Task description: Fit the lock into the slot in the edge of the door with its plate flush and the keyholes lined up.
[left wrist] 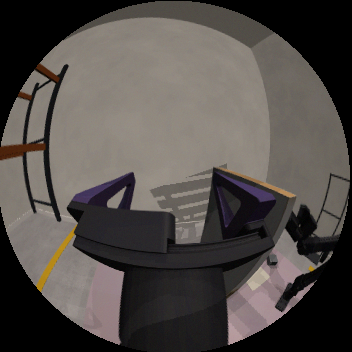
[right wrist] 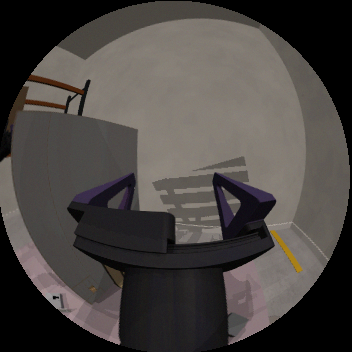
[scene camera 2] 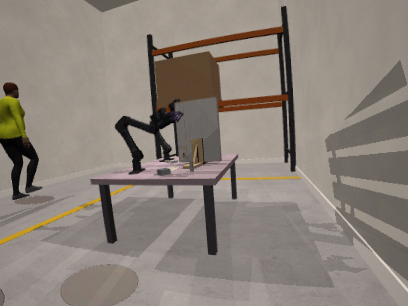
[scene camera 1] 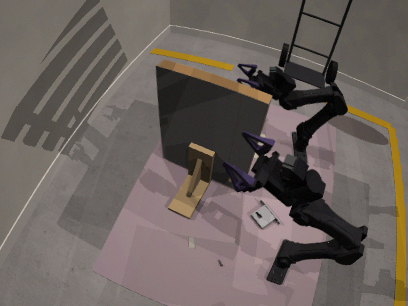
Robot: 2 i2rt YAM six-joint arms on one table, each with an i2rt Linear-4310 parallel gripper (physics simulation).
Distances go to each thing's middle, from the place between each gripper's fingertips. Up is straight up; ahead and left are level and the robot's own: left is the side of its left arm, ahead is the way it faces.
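The dark door (scene camera 1: 196, 106) is 290 mm below my left hand, 260 mm to the right of it and 120 mm ahead of it. There's a wooden bracket (scene camera 1: 200, 160) as well, and from that same left hand it's 470 mm below, 260 mm to the right and 120 mm ahead. Going by their middles, the dark door is the nearest to my left hand of the things named here.
As for my right gripper, it's 140 mm above the dark door, 230 mm to the right of it and 50 mm short of it. Counted from my right hand, the wooden bracket is 320 mm below, 50 mm ahead and 230 mm to the left. By its middle, the bracket is nearer to my right gripper than to my left hand.
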